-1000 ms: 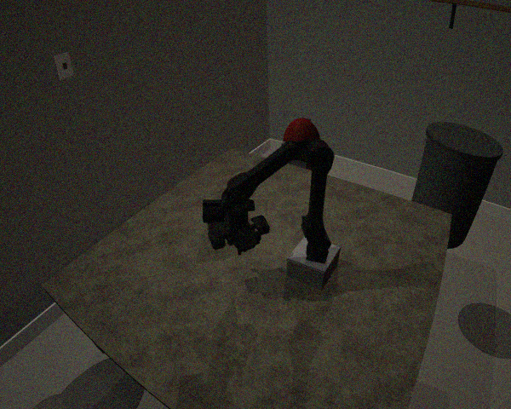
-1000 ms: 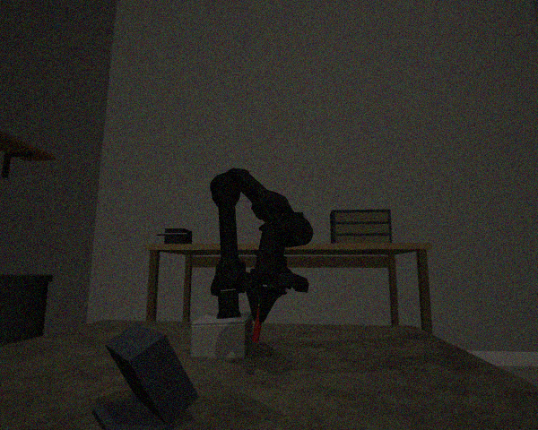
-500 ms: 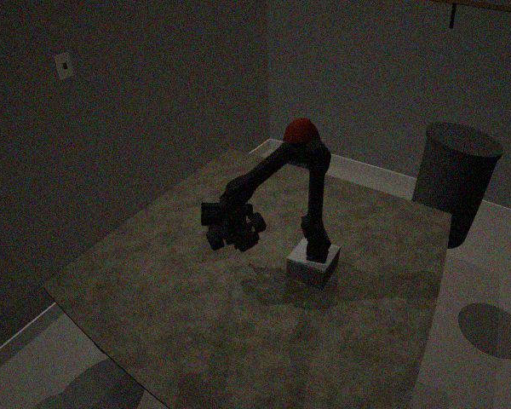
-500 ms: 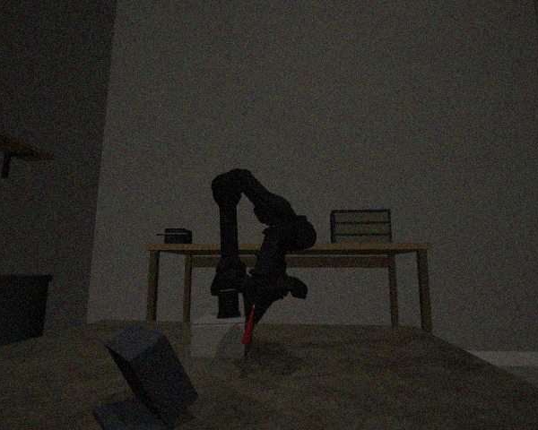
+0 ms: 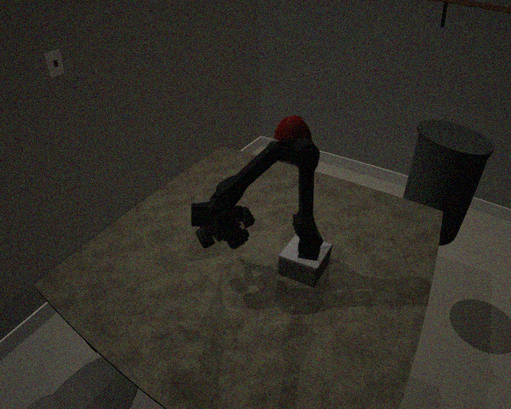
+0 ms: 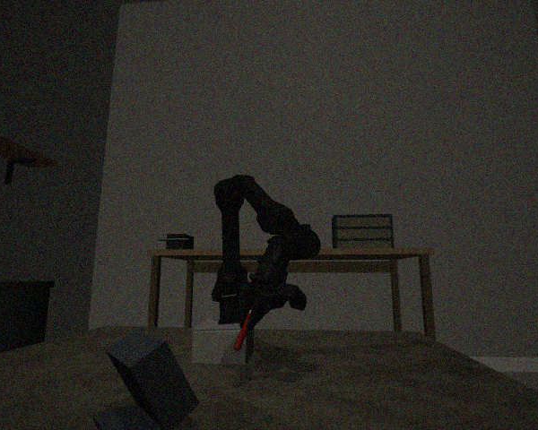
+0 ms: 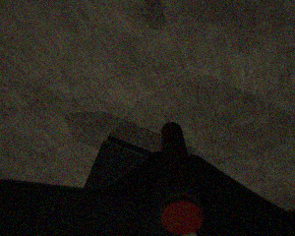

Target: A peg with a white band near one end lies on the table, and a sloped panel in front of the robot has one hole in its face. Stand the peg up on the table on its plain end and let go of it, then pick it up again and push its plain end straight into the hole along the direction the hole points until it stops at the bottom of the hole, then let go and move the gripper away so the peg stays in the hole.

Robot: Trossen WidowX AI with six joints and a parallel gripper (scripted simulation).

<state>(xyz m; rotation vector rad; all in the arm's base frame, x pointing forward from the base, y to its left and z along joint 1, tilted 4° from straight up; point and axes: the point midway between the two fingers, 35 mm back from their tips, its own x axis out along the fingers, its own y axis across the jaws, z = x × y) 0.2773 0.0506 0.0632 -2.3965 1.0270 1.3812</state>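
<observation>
My gripper tip is now 12 cm short of the dark sloped panel, 15 cm to the left of it and 5 cm above it. Round my gripper tip: red peg (1 cm behind, 1 cm to the left, 1 cm above).
</observation>
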